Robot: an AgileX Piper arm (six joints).
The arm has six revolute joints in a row. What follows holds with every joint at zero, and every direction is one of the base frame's. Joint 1 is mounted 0.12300 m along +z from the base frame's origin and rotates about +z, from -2.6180 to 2.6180 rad. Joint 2 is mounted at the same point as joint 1 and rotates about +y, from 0.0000 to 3.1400 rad. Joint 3 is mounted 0.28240 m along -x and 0.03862 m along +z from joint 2 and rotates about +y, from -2.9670 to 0.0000 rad. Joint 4 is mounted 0.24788 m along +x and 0.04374 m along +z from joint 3 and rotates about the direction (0.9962, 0, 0.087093), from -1.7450 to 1.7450 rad. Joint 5 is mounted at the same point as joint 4 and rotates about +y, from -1.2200 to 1.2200 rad. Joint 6 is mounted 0.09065 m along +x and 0.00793 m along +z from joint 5 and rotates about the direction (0.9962, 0, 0.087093), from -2.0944 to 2.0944 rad. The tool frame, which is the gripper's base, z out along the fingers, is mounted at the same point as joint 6; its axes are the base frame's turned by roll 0.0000, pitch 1.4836 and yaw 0.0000 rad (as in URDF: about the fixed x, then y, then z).
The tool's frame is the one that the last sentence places.
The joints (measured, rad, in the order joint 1, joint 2, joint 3, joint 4, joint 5, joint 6), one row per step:
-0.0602, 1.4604, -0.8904, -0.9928, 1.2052, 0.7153
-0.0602, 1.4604, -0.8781, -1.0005, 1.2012, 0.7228
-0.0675, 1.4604, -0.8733, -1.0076, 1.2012, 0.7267
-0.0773, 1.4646, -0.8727, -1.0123, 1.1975, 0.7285
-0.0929, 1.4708, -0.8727, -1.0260, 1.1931, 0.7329
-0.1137, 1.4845, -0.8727, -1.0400, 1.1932, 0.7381
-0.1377, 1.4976, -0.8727, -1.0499, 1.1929, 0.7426
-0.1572, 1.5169, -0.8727, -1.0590, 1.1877, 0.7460
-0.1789, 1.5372, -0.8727, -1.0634, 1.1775, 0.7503
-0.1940, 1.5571, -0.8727, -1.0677, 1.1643, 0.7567
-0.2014, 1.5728, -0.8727, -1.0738, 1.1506, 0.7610
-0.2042, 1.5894, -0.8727, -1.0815, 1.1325, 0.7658
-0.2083, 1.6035, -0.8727, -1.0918, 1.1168, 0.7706
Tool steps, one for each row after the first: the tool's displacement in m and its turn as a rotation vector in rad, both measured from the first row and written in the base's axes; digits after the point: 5 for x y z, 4 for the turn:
-0.00132, -0.00017, -0.00255, -0.0044, 0.0045, 0.0020
-0.00248, -0.00221, -0.00325, -0.0102, 0.0066, -0.0043
-0.00246, -0.00473, -0.00422, -0.0125, 0.0083, -0.0102
-0.00232, -0.00909, -0.00500, -0.0222, 0.0095, -0.0186
-0.00222, -0.01492, -0.00752, -0.0329, 0.0204, -0.0356
-0.00278, -0.02133, -0.01019, -0.0397, 0.0308, -0.0569
-0.00192, -0.02668, -0.01466, -0.0429, 0.0456, -0.0695
-0.00113, -0.03233, -0.01991, -0.0397, 0.0575, -0.0835
0.00043, -0.03638, -0.02525, -0.0350, 0.0654, -0.0901
0.00247, -0.03857, -0.02946, -0.0321, 0.0706, -0.0865
0.00550, -0.03965, -0.03403, -0.0284, 0.0740, -0.0745
0.00796, -0.04113, -0.03776, -0.0279, 0.0767, -0.0641

